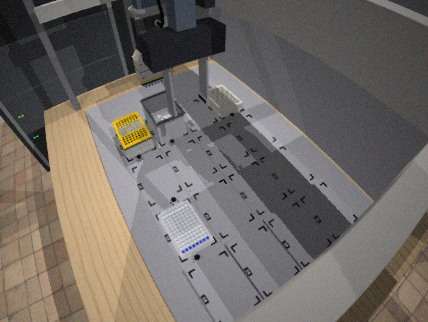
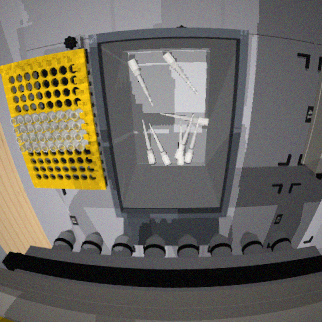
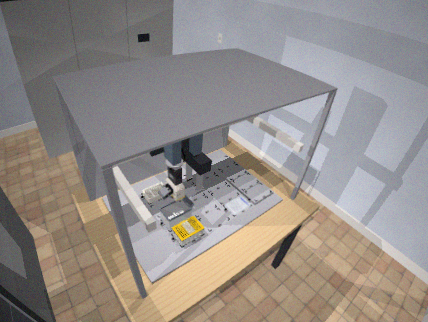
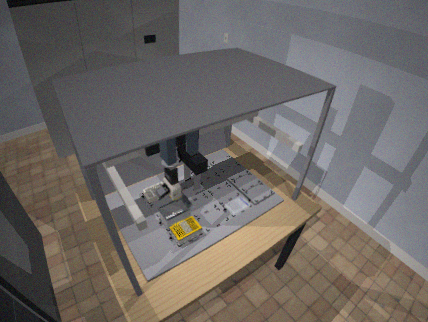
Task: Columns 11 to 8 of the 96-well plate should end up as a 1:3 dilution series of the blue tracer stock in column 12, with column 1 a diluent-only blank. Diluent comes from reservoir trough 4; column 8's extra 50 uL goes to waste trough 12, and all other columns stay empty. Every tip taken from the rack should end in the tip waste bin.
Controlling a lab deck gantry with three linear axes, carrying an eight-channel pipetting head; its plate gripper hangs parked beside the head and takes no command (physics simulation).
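Observation:
The pipetting head stands behind the tip waste bin. Its eight channels show no tips. Several white tips lie loose in the bin. The yellow tip rack holds tips in its middle rows, with empty holes on both sides. The 96-well plate has one blue column; its other wells look pale. The reservoir is beyond the bin. My parked plate gripper is open and empty.
The rack stands close beside the bin on the deck. The wooden table edge runs along the rack's side. Frame posts and the grey roof enclose the deck.

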